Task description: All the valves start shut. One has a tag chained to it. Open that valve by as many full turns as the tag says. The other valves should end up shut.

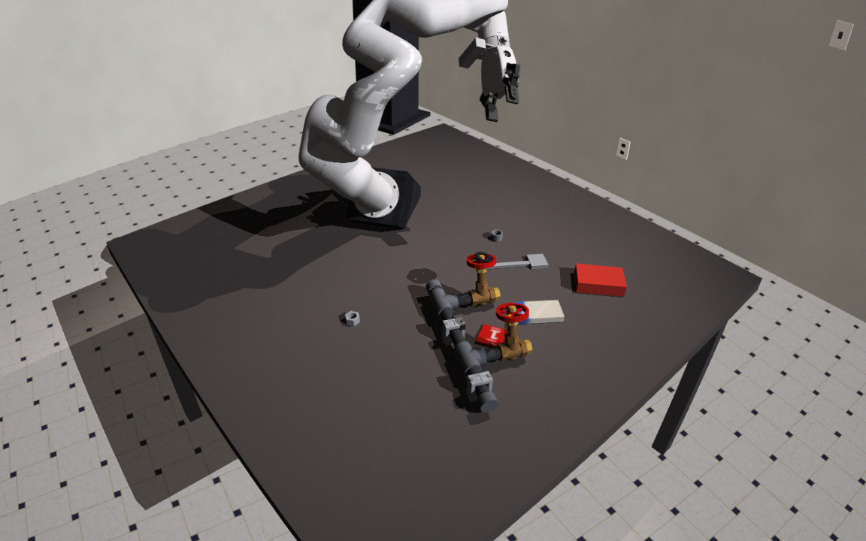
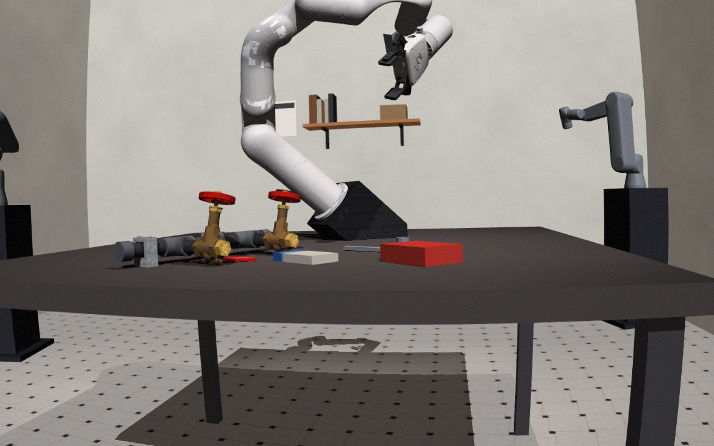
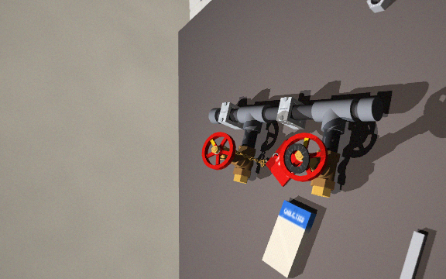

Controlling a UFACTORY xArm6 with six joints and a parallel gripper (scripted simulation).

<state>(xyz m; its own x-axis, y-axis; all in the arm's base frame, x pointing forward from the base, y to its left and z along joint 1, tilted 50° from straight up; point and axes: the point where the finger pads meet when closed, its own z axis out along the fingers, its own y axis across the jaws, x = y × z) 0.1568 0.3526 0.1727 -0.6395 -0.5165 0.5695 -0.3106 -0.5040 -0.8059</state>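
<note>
The red tag is 200 mm ahead of my hand, 340 mm to the right of it and 380 mm below it. From my hand the other things lie so: red box (320 mm ahead, 10 mm to the right, 360 mm below); then cable-tie box (240 mm ahead, 200 mm to the right, 370 mm below); then grey flat tool (120 mm ahead, 50 mm to the right, 370 mm below).
</note>
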